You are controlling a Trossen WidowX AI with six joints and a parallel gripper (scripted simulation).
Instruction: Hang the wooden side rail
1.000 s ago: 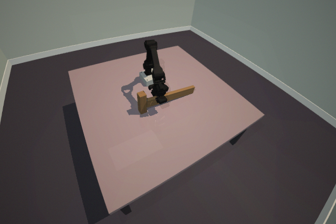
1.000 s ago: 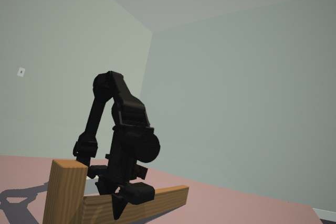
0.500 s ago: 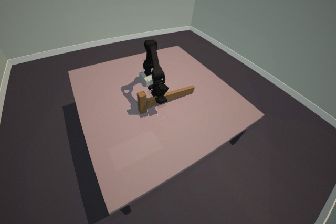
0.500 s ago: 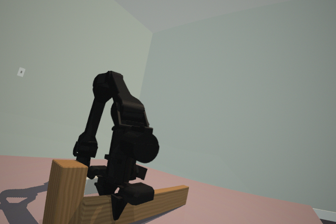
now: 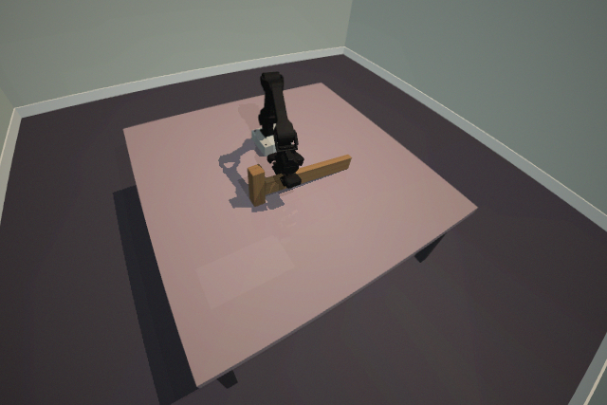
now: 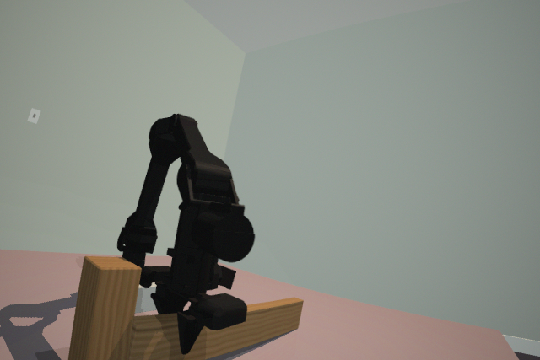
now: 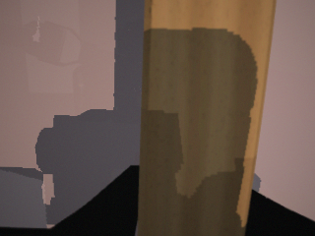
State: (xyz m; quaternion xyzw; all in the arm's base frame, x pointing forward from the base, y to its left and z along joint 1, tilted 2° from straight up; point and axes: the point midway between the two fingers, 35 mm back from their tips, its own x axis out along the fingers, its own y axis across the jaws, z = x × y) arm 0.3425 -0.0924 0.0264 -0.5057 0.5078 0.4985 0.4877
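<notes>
My gripper tip is 12 cm to the left of the wooden headboard post and 4 cm below it.
</notes>
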